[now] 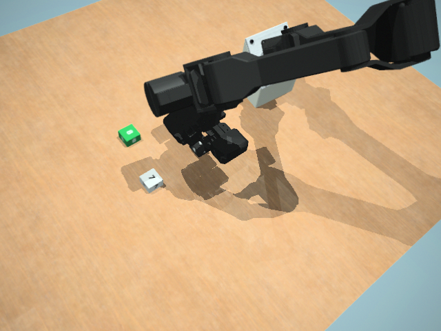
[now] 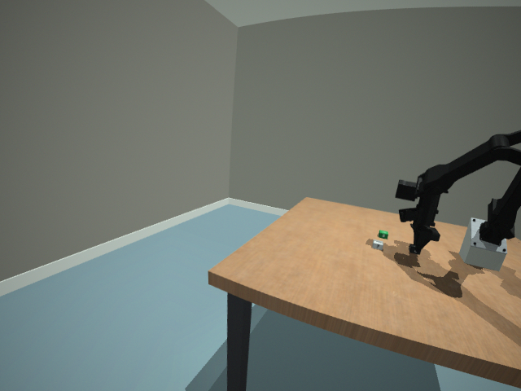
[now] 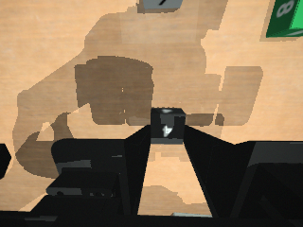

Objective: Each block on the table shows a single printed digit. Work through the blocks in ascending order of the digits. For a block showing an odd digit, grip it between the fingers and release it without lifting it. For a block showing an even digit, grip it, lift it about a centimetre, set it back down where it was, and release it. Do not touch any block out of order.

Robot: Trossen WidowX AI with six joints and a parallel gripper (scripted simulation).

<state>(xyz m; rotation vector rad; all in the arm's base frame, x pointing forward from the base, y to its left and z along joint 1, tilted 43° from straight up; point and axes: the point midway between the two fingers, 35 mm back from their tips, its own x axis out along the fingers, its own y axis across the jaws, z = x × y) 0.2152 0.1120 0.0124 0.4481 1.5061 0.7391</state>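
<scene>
My gripper tip is now 12 cm short of the white block, 3 cm to the right of it and 1 cm above it. The rest, counted from my gripper tip: green block 12 cm ahead, 9 cm to the right, 1 cm below.
</scene>
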